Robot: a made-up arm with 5 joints.
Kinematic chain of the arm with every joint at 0, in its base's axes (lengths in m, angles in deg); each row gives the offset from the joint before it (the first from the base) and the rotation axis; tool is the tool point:
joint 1: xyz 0 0 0.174 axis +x
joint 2: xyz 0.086 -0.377 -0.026 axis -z
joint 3: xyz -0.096 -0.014 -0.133 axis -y
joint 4: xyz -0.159 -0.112 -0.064 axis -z
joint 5: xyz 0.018 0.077 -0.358 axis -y
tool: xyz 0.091 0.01 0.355
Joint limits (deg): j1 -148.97..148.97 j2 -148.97..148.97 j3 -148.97..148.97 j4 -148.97..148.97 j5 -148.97..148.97
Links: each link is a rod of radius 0.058 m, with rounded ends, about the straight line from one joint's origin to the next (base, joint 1, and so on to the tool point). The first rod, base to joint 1, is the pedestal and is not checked.
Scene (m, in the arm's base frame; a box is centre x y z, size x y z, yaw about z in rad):
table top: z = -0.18
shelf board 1: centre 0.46 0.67 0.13 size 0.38 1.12 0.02 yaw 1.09
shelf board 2: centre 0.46 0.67 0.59 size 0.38 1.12 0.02 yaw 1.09
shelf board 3: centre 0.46 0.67 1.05 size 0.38 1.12 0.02 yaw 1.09
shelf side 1: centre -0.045 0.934 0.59 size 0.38 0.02 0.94 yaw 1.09
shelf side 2: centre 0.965 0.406 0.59 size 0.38 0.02 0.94 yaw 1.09
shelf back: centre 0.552 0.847 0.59 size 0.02 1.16 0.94 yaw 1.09
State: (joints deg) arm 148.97 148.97 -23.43 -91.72 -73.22
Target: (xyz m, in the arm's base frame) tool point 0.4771 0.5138 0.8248
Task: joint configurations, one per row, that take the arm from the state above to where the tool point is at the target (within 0.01 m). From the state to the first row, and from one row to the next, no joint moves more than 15 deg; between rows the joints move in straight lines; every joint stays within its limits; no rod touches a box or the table.
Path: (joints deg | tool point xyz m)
1: 148.97 135.31 -24.15 -91.45 -62.12 | 0.5908 0.3780 0.3685
2: 148.97 121.66 -24.88 -91.17 -51.03 | 0.5066 0.2564 0.3663
3: 147.53 118.58 -22.49 -95.66 -63.35 | 0.5303 0.2507 0.4516
4: 146.09 115.51 -20.11 -100.14 -75.66 | 0.5302 0.2473 0.5477
5: 144.65 112.43 -17.72 -104.62 -87.98 | 0.5031 0.2529 0.6478
6: 143.21 109.35 -15.33 -109.10 -100.30 | 0.4492 0.2730 0.7433
7: 141.77 106.28 -12.95 -113.59 -112.61 | 0.3714 0.3112 0.8248
8: 145.37 119.32 -8.03 -111.43 -116.77 | 0.4478 0.4107 0.8226
9: 148.97 132.36 -3.11 -109.27 -120.94 | 0.4771 0.5138 0.8248

